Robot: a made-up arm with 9 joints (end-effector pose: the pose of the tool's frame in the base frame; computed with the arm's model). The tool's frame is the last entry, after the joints.
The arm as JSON. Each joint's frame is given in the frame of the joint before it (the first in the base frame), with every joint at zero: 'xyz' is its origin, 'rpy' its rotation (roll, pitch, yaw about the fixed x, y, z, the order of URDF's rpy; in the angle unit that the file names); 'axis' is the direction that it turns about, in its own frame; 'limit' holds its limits. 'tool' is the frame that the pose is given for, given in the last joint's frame.
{
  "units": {
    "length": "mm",
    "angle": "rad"
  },
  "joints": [
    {
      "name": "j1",
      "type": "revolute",
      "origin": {
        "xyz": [
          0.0,
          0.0,
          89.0
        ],
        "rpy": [
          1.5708,
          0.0,
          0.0
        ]
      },
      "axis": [
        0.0,
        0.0,
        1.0
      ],
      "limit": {
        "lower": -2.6,
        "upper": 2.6
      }
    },
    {
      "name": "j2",
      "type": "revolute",
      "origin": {
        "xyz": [
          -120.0,
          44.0,
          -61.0
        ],
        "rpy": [
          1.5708,
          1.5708,
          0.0
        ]
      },
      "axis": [
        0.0,
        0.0,
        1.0
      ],
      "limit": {
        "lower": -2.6,
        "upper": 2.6
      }
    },
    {
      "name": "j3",
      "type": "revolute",
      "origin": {
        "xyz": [
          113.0,
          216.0,
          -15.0
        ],
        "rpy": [
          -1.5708,
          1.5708,
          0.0
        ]
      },
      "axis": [
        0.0,
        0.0,
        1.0
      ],
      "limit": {
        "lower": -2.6,
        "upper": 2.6
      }
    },
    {
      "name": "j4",
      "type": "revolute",
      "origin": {
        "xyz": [
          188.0,
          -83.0,
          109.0
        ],
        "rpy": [
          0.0,
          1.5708,
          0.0
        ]
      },
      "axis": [
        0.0,
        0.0,
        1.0
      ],
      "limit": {
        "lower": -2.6,
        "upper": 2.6
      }
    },
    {
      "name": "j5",
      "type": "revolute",
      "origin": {
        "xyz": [
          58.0,
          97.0,
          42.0
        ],
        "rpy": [
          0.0,
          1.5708,
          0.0
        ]
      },
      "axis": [
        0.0,
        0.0,
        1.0
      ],
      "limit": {
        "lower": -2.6,
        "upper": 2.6
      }
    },
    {
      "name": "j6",
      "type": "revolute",
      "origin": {
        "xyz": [
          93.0,
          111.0,
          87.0
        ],
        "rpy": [
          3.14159,
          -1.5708,
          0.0
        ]
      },
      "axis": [
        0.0,
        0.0,
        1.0
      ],
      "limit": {
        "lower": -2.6,
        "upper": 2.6
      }
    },
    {
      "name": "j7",
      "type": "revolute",
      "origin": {
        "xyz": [
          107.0,
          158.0,
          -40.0
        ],
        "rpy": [
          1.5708,
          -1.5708,
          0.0
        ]
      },
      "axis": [
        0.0,
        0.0,
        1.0
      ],
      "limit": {
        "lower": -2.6,
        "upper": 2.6
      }
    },
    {
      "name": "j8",
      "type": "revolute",
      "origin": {
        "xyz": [
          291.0,
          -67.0,
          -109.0
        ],
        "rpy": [
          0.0,
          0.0,
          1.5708
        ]
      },
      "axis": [
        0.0,
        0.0,
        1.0
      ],
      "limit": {
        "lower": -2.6,
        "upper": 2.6
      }
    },
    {
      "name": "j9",
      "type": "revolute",
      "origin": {
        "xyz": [
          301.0,
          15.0,
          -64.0
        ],
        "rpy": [
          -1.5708,
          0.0,
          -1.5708
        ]
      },
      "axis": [
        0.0,
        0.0,
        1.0
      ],
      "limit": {
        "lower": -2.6,
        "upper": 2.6
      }
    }
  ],
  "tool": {
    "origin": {
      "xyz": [
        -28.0,
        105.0,
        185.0
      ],
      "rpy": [
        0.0,
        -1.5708,
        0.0
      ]
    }
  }
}
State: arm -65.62 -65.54 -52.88 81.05 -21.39 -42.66 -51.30 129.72 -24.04
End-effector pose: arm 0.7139 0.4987 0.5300 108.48 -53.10 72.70
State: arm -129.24 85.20 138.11 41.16 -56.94 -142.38 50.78 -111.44 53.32
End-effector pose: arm 0.0154 0.5352 -0.1801 4.04 5.81 60.27
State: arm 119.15 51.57 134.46 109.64 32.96 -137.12 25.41 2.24 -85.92
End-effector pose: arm -0.0115 -0.3511 0.8697 38.81 -25.97 55.21
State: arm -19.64 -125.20 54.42 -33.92 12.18 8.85 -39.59 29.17 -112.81
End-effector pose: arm -0.5506 0.1496 0.2753 -52.24 33.77 117.12
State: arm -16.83 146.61 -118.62 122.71 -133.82 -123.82 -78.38 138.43 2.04
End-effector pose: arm -0.5008 -0.1242 0.7294 81.83 -11.76 -169.34
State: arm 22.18 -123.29 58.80 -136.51 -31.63 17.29 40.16 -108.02 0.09
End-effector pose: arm -0.2991 0.4040 -0.5291 -54.01 76.05 -93.55
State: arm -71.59 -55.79 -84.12 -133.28 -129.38 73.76 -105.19 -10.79 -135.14
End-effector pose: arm -0.3990 0.8033 0.8590 -17.43 -34.38 81.44
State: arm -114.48 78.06 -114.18 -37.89 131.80 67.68 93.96 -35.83 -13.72
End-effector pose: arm -0.2952 -0.7433 -0.1824 -47.72 -27.36 -112.14
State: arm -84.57 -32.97 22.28 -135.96 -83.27 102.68 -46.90 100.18 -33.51
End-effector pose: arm 0.1604 0.1450 0.3810 -0.93 -59.66 121.22
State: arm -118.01 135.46 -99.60 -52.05 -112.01 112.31 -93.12 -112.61 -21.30
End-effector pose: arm 0.4397 -0.7198 -0.4282 31.65 71.57 -56.99
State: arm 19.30 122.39 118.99 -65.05 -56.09 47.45 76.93 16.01 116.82
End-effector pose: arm -0.2207 0.1155 -0.2543 35.02 29.61 71.87
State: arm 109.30 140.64 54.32 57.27 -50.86 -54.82 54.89 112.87 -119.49
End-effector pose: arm 0.4627 0.1111 -0.1248 -107.76 -4.25 -5.30
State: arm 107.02 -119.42 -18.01 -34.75 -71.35 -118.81 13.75 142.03 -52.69
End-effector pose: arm 0.4638 0.0509 0.1412 76.05 -62.30 77.66
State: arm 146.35 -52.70 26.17 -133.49 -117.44 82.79 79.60 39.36 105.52
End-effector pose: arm 0.0400 0.2103 -0.3557 -95.31 53.06 -14.58
